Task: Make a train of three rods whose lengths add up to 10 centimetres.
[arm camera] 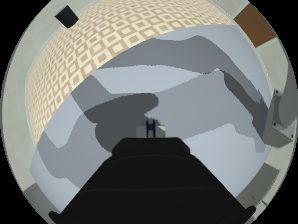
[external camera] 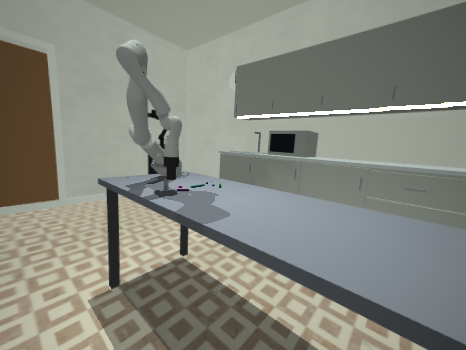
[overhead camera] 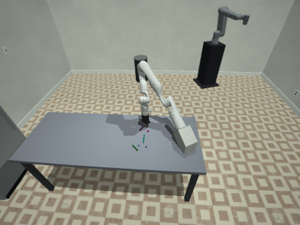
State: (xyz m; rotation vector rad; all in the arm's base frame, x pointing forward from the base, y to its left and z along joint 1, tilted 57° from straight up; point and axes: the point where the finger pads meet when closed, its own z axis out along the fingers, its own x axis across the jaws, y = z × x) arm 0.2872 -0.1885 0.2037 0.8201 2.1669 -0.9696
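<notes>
The magenta rod is 100 mm to the left of my hand, 20 mm ahead of it and 10 mm below it. From my hand the other things lie so: turquoise rod: 180 mm to the left, 80 mm ahead, 10 mm below; then green rod: 270 mm to the left, 190 mm ahead, 10 mm below; then purple rod: 80 mm ahead, 40 mm to the left, 10 mm below.
</notes>
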